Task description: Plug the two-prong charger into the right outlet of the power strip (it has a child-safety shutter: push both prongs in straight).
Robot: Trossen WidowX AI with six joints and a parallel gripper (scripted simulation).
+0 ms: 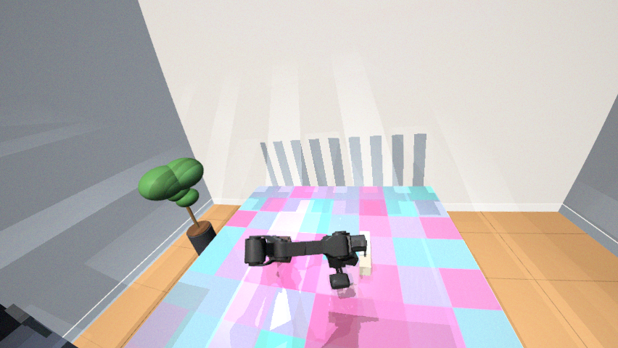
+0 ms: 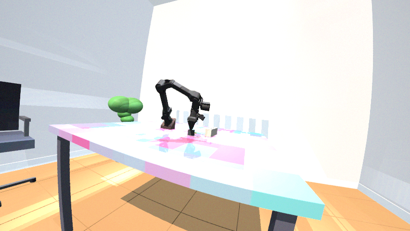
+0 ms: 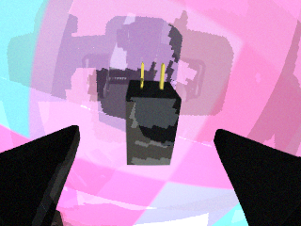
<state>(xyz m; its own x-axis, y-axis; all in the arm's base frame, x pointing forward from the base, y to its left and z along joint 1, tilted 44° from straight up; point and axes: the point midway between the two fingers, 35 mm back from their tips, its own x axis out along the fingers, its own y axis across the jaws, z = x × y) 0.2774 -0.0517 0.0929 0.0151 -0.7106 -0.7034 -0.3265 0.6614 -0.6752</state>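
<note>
Now: the two-prong charger 2 cm ahead of my gripper tip, 1 cm to the left of it and 2 cm below it.
</note>
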